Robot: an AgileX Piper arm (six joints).
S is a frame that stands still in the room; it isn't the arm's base.
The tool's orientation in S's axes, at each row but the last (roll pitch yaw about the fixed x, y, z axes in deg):
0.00 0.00 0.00
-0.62 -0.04 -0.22
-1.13 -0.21 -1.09
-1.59 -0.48 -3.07
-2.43 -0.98 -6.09
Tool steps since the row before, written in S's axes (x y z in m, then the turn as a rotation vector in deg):
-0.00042 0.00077 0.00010 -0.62 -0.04 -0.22
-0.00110 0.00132 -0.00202 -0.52 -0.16 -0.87
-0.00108 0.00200 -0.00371 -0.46 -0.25 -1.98
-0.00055 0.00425 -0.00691 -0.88 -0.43 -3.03
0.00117 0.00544 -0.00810 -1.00 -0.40 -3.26
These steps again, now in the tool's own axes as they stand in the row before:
-0.00042 0.00077 0.00010 -0.62 -0.04 -0.22
-0.00111 0.00134 -0.00200 -0.52 -0.15 -0.87
-0.00113 0.00205 -0.00367 -0.46 -0.22 -1.98
-0.00083 0.00440 -0.00678 -0.88 -0.39 -3.03
0.00045 0.00587 -0.00787 -1.01 -0.37 -3.26

